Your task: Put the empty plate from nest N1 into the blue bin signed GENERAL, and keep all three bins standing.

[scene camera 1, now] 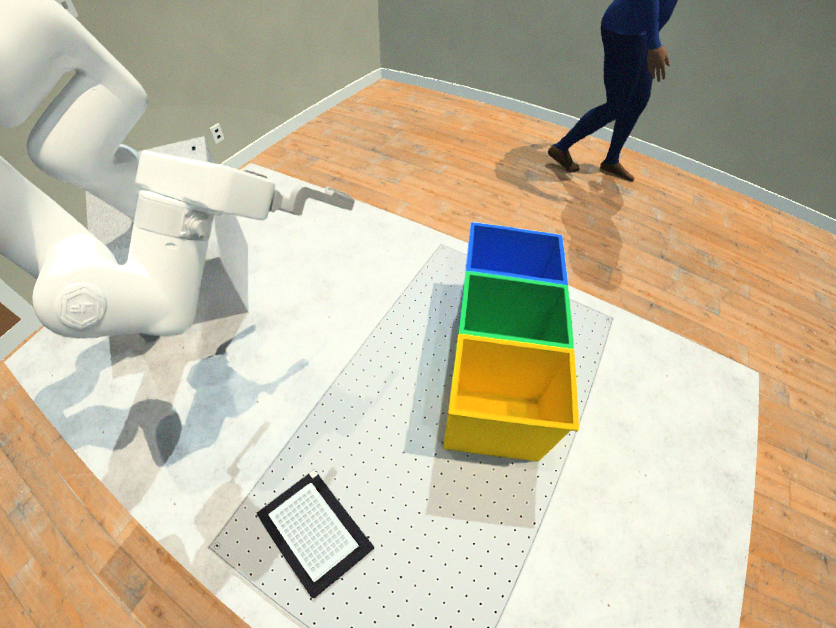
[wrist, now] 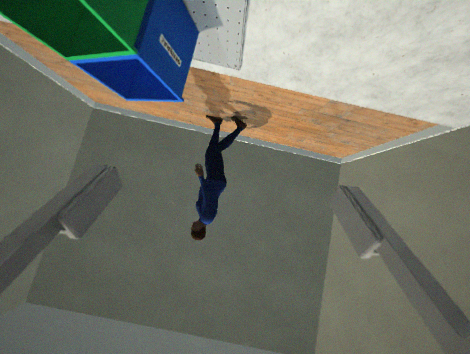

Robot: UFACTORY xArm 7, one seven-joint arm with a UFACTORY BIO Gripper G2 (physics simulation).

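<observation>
The white gridded plate lies flat in a black nest at the lower left of the scene view. The blue bin stands upright at the far end of the bin row; its label is blurred in the wrist view. The green bin stands in the middle and the yellow bin nearest the camera, both upright. My gripper is open and empty, raised left of the blue bin and far from the plate. In the scene view its far finger is mostly hidden.
The bins and nest stand on a perforated board on the pale table top. A person in blue is on the wooden floor behind the bins. A grey box-shaped stand is partly hidden behind the arm.
</observation>
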